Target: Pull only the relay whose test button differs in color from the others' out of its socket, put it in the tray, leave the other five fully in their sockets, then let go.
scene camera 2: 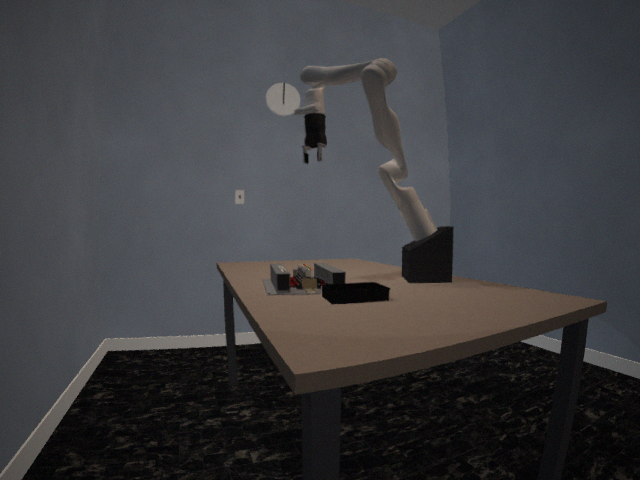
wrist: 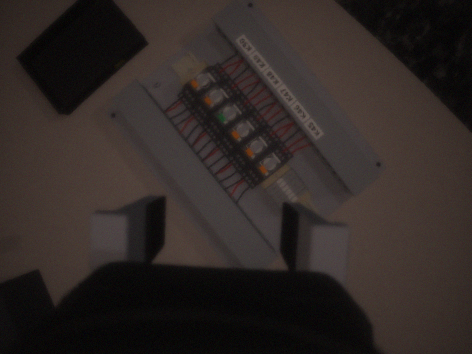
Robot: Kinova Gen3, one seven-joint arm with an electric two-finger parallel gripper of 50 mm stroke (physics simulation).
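Frame: origin at the arm's base, x ahead, y up, z right, level; metres.
Where they show: gripper, fingertip midpoint: [scene camera 2: 312, 162] [wrist: 223, 224]; arm's base, origin of the base link: [scene camera 2: 425, 236].
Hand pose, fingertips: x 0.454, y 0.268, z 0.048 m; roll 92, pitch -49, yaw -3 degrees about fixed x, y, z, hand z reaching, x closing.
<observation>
Each offset is from my fingertips to the top centre of the thing. "spot": to the spot under its first point. Level surfaces: height alone.
The relay with the green test button {dz -0.071, dx +0.049, dy -0.365 m} [wrist: 230, 113] stands in the socket row in the wrist view, third from the end nearest the tray. The other five relays show orange buttons, such as the end relay by the tray side {spot: dz -0.121, dx +0.061, dy -0.366 m} [wrist: 204, 80] and the relay at the far end {spot: dz +0.012, dx +0.043, dy -0.366 m} [wrist: 270, 162]; all stand in the row of black sockets. The black tray {dz -0.297, dx -0.025, dy -0.399 m} [scene camera 2: 355, 293] [wrist: 82, 52] lies beside the panel. My gripper [scene camera 2: 313, 156] [wrist: 223, 224] is open and empty, high above the table, pointing down. In scene camera 2 the relays are too small to tell apart.
The grey panel {spot: dz -0.172, dx +0.106, dy -0.431 m} [wrist: 205, 42] carries two raised grey ducts, the label-side duct {dz -0.023, dx +0.128, dy -0.371 m} [scene camera 2: 279, 277] [wrist: 300, 95] and the opposite duct {dz -0.046, dx -0.040, dy -0.371 m} [scene camera 2: 329, 273] [wrist: 190, 175], with red and black wires between. A tan end block {dz -0.145, dx +0.059, dy -0.393 m} [scene camera 2: 309, 282] closes the row. The robot base [scene camera 2: 428, 258] stands on the table {dy -0.434 m} [scene camera 2: 439, 315].
</observation>
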